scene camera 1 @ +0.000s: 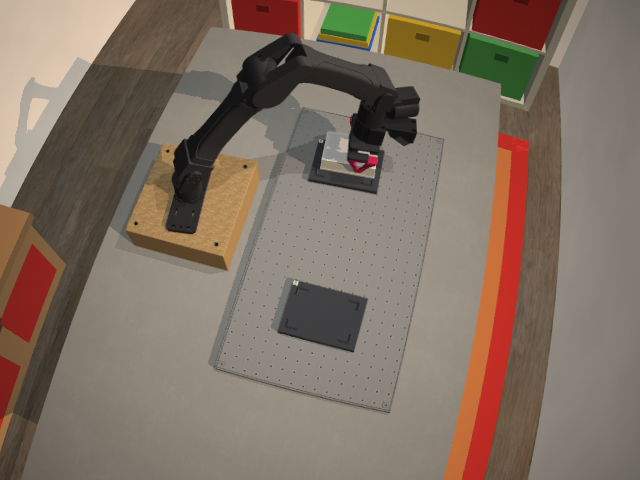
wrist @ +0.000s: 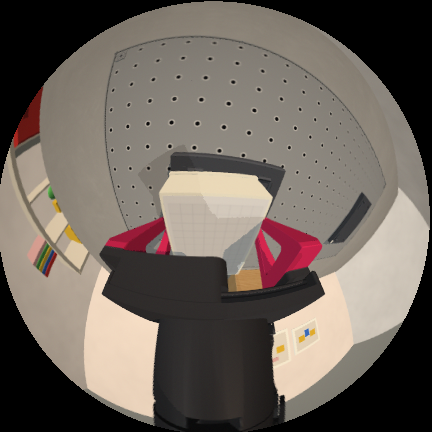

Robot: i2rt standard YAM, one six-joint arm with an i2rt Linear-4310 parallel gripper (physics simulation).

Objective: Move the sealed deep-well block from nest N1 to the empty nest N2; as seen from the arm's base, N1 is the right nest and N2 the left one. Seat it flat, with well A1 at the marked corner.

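The sealed deep-well block (scene camera 1: pixel 334 147) (wrist: pixel 215 185) is cream with a clear top. It is over the dark nest N2 (scene camera 1: pixel 343 184) (wrist: pixel 220 162), the upper nest in the scene view and the left one from the arm's base. It looks level and very low; whether its underside rests in the nest cannot be told. My gripper (scene camera 1: pixel 357 153) (wrist: pixel 212 217) is shut on it, red fingers on two opposite sides. N2's pale corner mark shows beside the block's back left corner. Well A1 cannot be made out. Nest N1 (scene camera 1: pixel 323 315) (wrist: pixel 350 220) is empty.
Both nests stand on a perforated board (scene camera 1: pixel 351 237) (wrist: pixel 200 115). The arm's wooden base (scene camera 1: pixel 227 206) is left of the board in the scene view. A shelf with coloured boxes, one of them yellow (scene camera 1: pixel 421 43), stands beyond the table's back edge.
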